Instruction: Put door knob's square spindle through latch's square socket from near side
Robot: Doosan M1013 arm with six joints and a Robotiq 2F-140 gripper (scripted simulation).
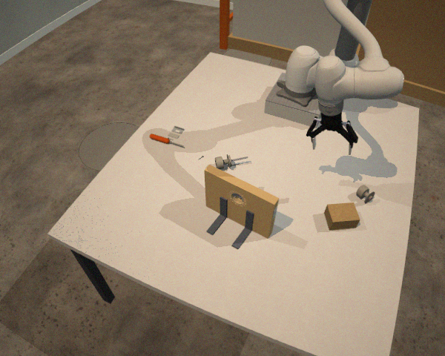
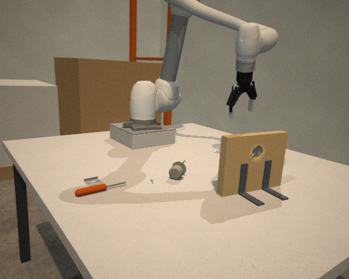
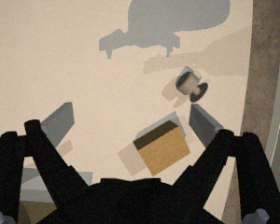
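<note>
The door knob is 14 cm ahead of my hand, 41 cm to the right of it and 21 cm below it. From my hand the other things lie so: wooden panel: 36 cm ahead, 20 cm to the right, 11 cm below; then latch socket: 36 cm ahead, 20 cm to the right, 9 cm below; then small wooden block: 12 cm ahead, 15 cm to the left, 22 cm below.
</note>
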